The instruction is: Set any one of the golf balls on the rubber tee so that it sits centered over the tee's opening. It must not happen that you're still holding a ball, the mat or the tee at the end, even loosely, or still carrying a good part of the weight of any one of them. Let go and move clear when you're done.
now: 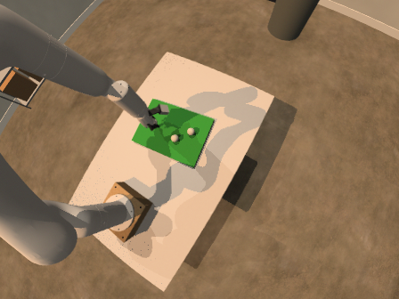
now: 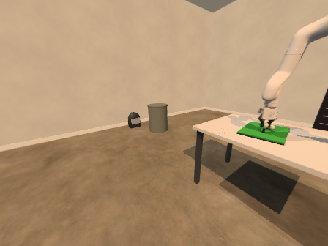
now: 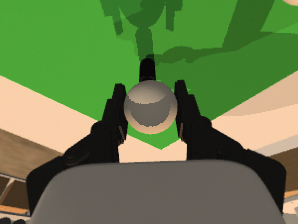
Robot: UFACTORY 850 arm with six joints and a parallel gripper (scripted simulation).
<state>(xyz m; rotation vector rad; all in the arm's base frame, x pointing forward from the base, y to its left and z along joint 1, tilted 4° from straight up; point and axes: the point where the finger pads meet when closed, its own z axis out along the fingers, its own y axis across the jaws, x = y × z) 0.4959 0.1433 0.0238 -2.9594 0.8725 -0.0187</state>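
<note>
Now: the green mat 1 cm ahead of my hand, 4 cm to the right of it and 8 cm below it. The rest, counted from my hand: golf ball: right at my hand.
</note>
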